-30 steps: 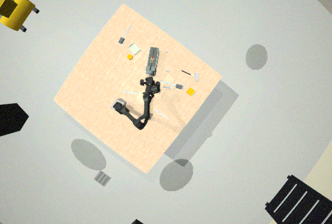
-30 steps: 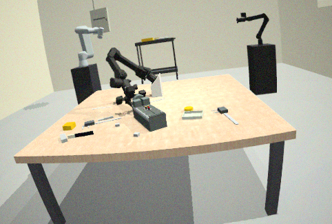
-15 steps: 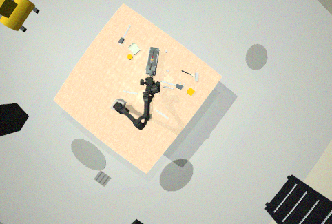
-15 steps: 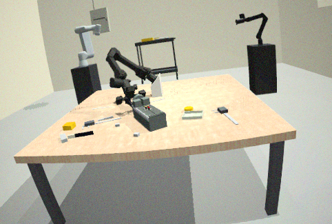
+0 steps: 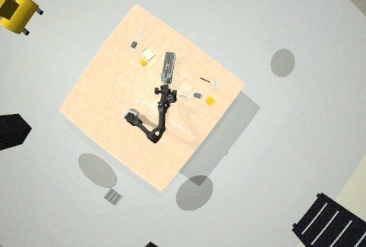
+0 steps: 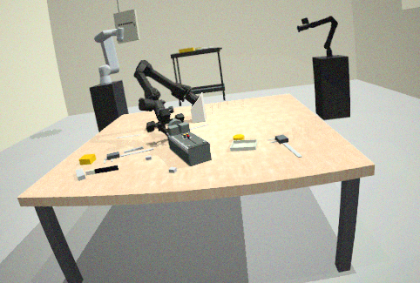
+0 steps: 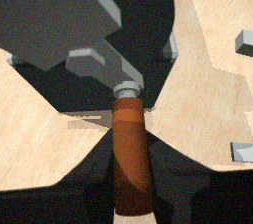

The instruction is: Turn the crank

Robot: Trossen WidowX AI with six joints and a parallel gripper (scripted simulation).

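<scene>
Now: the crank 1 cm to the left of my gripper tip and 4 cm above it. From my gripper tip the other things lie so: red pointer (16 cm ahead, 11 cm to the left, 5 cm above); then brown crank handle (1 cm behind, 1 cm to the right, 3 cm above); then yellow disc (2 cm ahead, 31 cm to the left, 3 cm below).
</scene>
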